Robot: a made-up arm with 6 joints. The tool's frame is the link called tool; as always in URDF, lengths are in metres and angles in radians. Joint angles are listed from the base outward. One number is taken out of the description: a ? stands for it. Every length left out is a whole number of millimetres.
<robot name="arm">
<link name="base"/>
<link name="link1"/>
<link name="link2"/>
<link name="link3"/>
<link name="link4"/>
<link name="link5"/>
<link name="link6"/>
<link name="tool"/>
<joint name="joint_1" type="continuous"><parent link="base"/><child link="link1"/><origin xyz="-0.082 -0.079 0.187" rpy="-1.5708 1.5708 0"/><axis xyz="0 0 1"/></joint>
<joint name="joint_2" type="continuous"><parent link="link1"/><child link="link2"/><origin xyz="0.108 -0.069 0" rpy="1.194 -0.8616 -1.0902"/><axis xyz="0 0 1"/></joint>
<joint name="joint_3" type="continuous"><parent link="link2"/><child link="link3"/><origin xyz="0.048 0.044 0" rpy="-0.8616 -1.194 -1.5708"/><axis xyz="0 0 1"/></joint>
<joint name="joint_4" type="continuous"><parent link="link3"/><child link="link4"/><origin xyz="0.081 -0.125 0" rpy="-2.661 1.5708 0"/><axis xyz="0 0 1"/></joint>
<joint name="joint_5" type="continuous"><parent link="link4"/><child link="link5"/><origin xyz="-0.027 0.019 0" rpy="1.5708 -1.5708 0"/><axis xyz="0 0 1"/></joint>
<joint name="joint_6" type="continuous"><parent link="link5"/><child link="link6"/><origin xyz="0.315 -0.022 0" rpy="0 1.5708 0"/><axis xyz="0 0 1"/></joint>
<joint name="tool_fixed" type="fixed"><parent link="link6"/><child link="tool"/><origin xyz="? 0.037 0" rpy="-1.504 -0.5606 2.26"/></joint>
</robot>
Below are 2 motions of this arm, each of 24 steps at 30 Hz.
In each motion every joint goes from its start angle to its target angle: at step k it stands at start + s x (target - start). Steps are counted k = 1, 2, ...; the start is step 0. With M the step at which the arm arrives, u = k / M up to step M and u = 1 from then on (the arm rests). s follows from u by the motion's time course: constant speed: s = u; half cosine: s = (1 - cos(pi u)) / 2; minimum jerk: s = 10 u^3 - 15 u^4 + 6 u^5.
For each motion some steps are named. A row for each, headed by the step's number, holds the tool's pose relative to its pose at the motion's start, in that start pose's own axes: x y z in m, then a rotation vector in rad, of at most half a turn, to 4 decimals.
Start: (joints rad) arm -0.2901 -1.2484 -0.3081 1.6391 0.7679 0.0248
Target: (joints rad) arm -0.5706 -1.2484 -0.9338 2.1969 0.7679 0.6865
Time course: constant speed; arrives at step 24
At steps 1, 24:
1: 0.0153 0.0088 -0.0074 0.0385 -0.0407 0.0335
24: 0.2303 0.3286 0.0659 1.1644 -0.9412 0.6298

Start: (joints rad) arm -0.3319 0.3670 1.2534 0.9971 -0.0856 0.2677
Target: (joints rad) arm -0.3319 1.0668 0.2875 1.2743 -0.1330 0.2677
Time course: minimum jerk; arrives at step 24
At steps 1, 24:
1: 0.0002 -0.0001 0.0001 -0.0002 -0.0001 0.0006
24: 0.2039 -0.0016 0.0687 -0.1373 0.2607 0.8233

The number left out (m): 0.186
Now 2 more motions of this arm.
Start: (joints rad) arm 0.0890 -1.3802 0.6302 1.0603 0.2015 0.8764
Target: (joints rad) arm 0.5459 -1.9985 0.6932 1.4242 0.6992 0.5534
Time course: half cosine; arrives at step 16
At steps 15, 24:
15: 0.2498 0.2235 -0.1230 0.5850 -0.1702 0.6925
24: 0.2516 0.2269 -0.1228 0.5892 -0.1708 0.7019

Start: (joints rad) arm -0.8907 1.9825 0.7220 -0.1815 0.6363 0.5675
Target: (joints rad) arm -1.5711 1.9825 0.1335 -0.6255 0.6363 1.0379
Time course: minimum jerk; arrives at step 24
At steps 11, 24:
11: 0.0359 -0.0437 0.0527 -0.1306 -0.2471 0.0428
24: 0.0411 -0.0920 0.1606 -0.3588 -0.6177 0.0396

